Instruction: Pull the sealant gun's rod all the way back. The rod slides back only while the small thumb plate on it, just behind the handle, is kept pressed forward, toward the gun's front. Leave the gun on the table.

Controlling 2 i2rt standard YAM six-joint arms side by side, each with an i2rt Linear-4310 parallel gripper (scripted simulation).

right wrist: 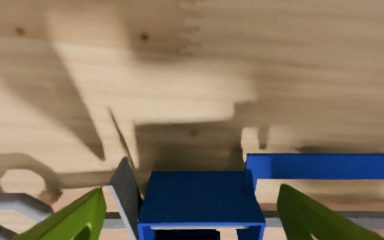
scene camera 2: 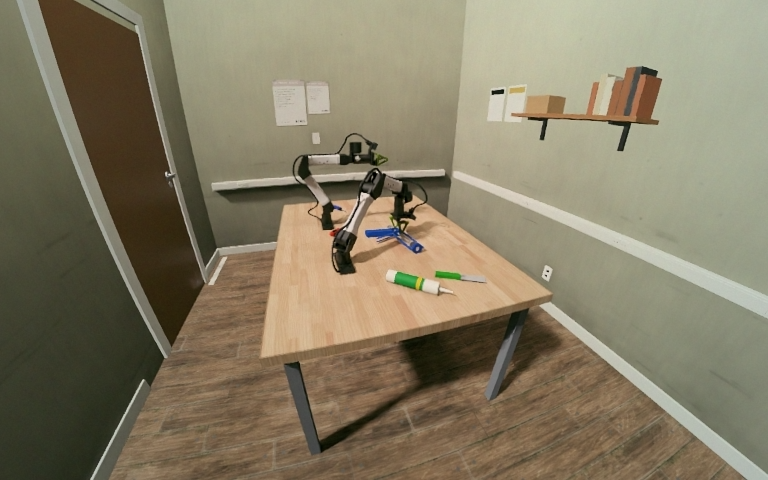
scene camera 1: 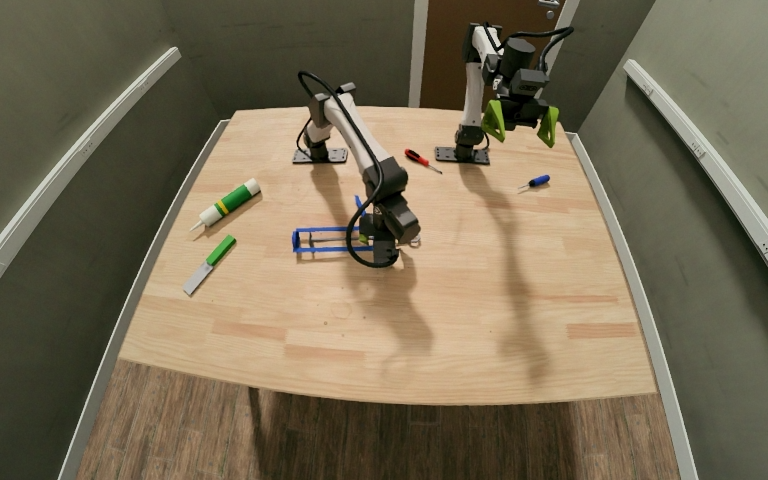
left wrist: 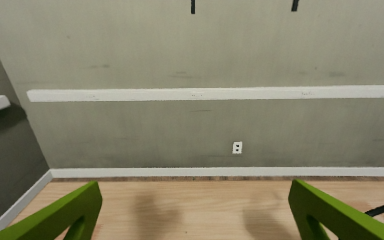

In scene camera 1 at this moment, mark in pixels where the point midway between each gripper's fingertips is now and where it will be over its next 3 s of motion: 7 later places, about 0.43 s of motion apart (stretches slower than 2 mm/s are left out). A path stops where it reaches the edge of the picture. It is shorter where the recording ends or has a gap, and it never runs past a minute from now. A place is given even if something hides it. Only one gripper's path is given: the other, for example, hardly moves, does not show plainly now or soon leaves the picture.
My left gripper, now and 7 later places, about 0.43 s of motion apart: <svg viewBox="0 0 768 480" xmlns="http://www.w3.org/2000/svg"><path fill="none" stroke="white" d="M528 143L518 150L479 184L454 199L439 212L423 226L416 234L413 237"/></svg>
